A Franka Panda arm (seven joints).
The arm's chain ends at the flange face. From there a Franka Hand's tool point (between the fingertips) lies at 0.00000 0.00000 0.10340 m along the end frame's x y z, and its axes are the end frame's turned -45 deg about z.
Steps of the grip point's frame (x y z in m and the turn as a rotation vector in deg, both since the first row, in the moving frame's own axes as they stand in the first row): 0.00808 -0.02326 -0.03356 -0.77 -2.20 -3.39; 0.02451 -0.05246 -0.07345 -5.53 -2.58 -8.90; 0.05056 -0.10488 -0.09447 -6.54 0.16 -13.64
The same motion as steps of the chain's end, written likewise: -0.00902 -0.02600 -0.03347 -2.10 -1.01 -3.39; -0.02431 -0.06442 -0.07287 -5.73 2.09 -8.90; -0.04782 -0.11695 -0.09380 -4.51 4.74 -13.64
